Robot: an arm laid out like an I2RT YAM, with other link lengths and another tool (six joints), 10 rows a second.
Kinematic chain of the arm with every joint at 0, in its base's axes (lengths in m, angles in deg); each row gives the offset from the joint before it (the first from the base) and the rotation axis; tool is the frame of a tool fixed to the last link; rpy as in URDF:
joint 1: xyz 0 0 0.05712 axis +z
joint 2: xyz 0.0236 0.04 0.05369 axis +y
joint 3: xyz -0.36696 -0.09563 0 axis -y
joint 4: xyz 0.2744 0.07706 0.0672 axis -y
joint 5: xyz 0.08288 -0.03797 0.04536 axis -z
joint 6: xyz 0.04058 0 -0.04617 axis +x
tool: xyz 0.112 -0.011 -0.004 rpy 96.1 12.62 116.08
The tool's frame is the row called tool.
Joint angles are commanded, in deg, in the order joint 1, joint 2, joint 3, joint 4, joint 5, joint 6. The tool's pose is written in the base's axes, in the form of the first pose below.
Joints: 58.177 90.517 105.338 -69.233 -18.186 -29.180
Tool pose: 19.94 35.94 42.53 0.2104 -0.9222 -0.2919 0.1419
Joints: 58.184 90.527 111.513 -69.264 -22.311 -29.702
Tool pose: 19.11 36.63 46.91 0.2445 -0.8982 -0.3415 0.1297
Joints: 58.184 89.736 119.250 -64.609 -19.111 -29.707
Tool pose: 20.08 36.63 53.97 0.2615 -0.8769 -0.4020 0.0317
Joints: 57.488 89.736 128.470 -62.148 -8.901 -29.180
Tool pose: 22.42 34.37 60.93 -0.2207 0.8681 0.4341 0.0960
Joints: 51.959 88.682 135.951 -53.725 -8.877 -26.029
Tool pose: 24.14 30.12 69.88 -0.1843 0.8065 0.5246 0.2010
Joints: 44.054 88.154 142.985 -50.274 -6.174 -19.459
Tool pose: 25.98 23.50 75.84 -0.0957 0.7580 0.5810 0.2807
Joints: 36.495 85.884 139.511 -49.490 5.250 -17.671
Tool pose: 29.77 16.78 75.32 0.0441 0.7594 0.5403 0.3597
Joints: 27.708 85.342 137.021 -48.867 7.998 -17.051
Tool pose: 32.69 11.60 74.35 0.1268 0.7558 0.5010 0.4022
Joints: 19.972 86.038 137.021 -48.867 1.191 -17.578
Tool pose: 34.33 9.13 73.98 0.1310 0.7604 0.4903 0.4052
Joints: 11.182 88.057 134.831 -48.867 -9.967 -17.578
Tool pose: 37.81 7.31 71.36 0.1284 0.7816 0.4862 0.3693
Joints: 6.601 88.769 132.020 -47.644 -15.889 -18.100
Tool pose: 39.73 6.01 69.56 0.1264 0.7919 0.4846 0.3494
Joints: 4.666 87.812 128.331 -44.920 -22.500 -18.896
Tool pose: 39.82 6.36 68.83 0.0919 0.7965 0.4973 0.3314
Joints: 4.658 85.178 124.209 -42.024 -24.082 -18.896
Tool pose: 38.60 6.66 68.86 0.0756 0.7926 0.5044 0.3340
